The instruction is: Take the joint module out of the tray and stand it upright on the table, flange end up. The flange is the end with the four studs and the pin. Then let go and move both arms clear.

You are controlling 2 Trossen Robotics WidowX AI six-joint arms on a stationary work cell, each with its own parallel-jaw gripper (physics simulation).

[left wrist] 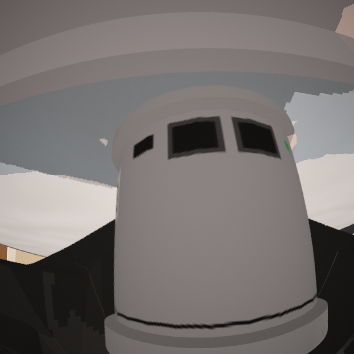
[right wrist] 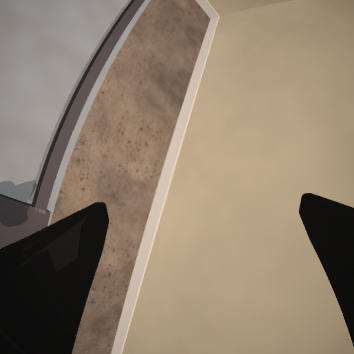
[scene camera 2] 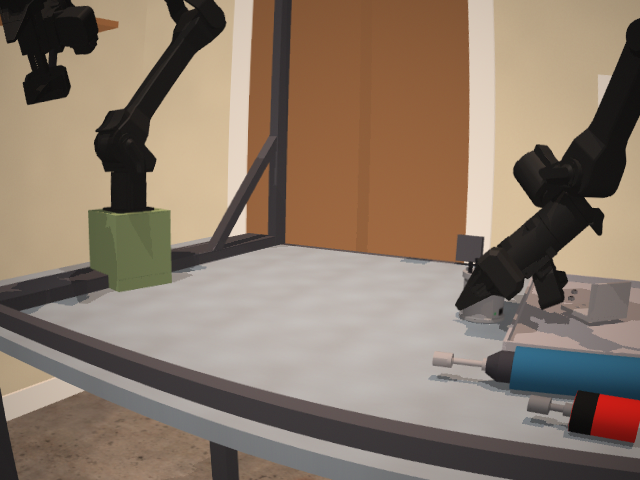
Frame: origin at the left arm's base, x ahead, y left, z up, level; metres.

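Seen in the pictures: left gripper, fingertip midpoint: [left wrist: 201,216] [scene camera 2: 461,303]; right gripper, fingertip midpoint: [right wrist: 208,208] [scene camera 2: 20,73]; right arm's base, link origin: [scene camera 2: 128,210].
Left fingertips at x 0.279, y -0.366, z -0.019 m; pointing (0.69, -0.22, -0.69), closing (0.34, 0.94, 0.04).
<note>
Pixels of each thing's top centre, then the offset from my left fingertips to it. "pt": a spot on its surface instead.
- joint module, top centre: [scene camera 2: 486,261] 0.009 m left, 0.028 m back, 0.060 m up
- tray, surface spot: [left wrist: 200,35] pt 0.022 m left, 0.079 m back, 0.003 m down
- blue-bodied tool, surface spot: [scene camera 2: 573,369] pt 0.285 m left, 0.069 m back, 0.015 m up
- red-and-black tool, top centre: [scene camera 2: 587,393] 0.347 m left, 0.062 m back, 0.018 m up
- dark square plate, top centre: [scene camera 2: 470,235] 0.358 m right, 0.061 m back, 0.041 m up
- green block, top centre: [scene camera 2: 128,210] 0.084 m right, 0.503 m ahead, 0.099 m up
The joint module [scene camera 2: 484,311] [left wrist: 210,220], a pale grey cylinder with dark ports near its lower rim, stands upright at the table surface, just left of the tray [scene camera 2: 563,350] [left wrist: 200,35] in the scene view. Small dark studs show at its top, partly hidden by the gripper. My left gripper [scene camera 2: 469,303] [left wrist: 201,216] is shut on the module's sides, slanting down from the upper right. Whether the base bears fully on the table is hard to tell. My right gripper [scene camera 2: 46,95] [right wrist: 208,208] is open and empty, high at the far left of the scene view.
A pale bracket [scene camera 2: 608,303] lies in the tray. A blue-bodied tool [scene camera 2: 573,369] and a red-and-black tool [scene camera 2: 615,415] lie in front of the tray. A dark square plate [scene camera 2: 469,248] stands behind the module. A green block [scene camera 2: 139,248] is at the left.
</note>
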